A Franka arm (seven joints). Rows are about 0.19 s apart.
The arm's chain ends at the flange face. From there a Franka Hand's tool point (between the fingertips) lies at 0.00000 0.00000 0.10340 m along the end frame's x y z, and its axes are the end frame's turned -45 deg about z.
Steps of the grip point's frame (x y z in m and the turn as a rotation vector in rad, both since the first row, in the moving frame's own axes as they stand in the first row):
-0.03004 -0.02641 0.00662 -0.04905 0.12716 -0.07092
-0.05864 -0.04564 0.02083 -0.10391 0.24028 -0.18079
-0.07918 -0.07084 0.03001 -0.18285 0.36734 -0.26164
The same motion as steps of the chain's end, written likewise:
-0.05255 0.00871 0.00758 0.05523 0.12460 -0.07092
-0.09759 0.02125 0.02434 0.09643 0.24338 -0.18079
-0.14301 0.02402 0.03854 0.13045 0.38904 -0.26164

